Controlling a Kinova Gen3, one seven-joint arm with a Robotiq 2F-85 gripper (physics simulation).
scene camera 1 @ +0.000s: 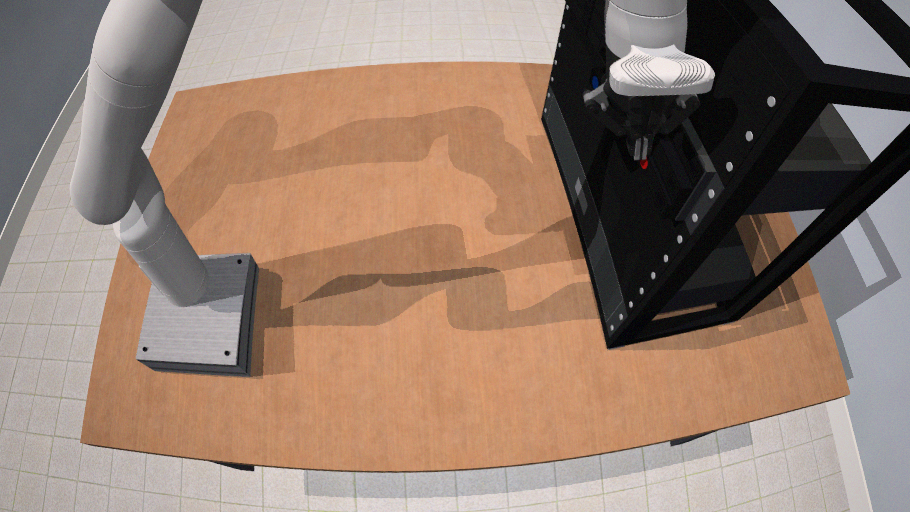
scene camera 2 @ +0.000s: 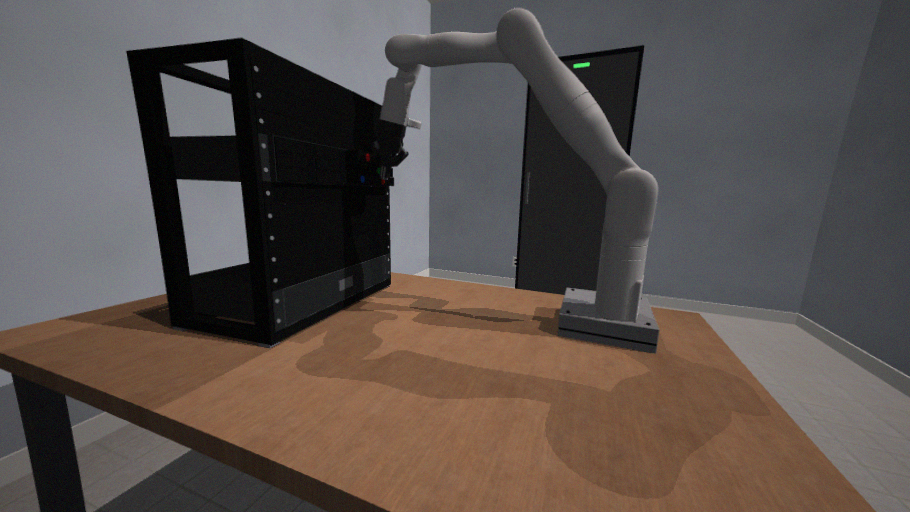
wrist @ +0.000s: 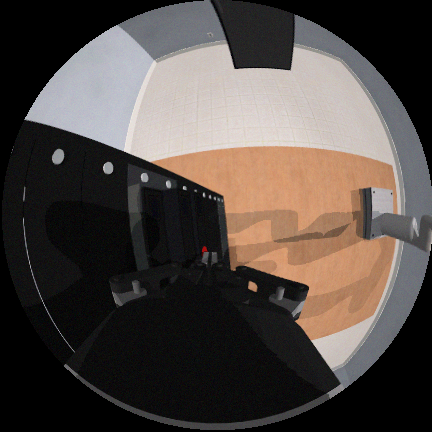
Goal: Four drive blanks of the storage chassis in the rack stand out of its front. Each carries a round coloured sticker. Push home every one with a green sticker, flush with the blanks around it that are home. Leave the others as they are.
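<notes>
The storage chassis (scene camera 1: 697,192) (scene camera 2: 308,160) (wrist: 136,215) sits in the rack. My gripper (scene camera 1: 640,150) (scene camera 2: 384,171) (wrist: 209,260) is shut and empty, pointing down close in front of the chassis. A green sticker (scene camera 2: 379,170) shows in scene camera 2, partly hidden beside the fingertips. A low red sticker (scene camera 1: 644,164) (scene camera 2: 383,182) (wrist: 204,249) is right by the fingertips. Another red sticker (scene camera 2: 367,156) is higher, and a blue sticker (scene camera 1: 595,82) (scene camera 2: 362,179) is lower. The blanks are very dark; how far each stands out, and any contact with the fingers, I cannot tell.
The black rack (scene camera 1: 722,222) (scene camera 2: 245,191) stands on the wooden table (scene camera 1: 407,394) (scene camera 2: 483,433) (wrist: 310,175). A grey panel (scene camera 1: 588,222) (scene camera 2: 318,294) is low on its front. The arm's base (scene camera 1: 190,337) (scene camera 2: 607,331) (wrist: 381,199) stands across the table from the rack.
</notes>
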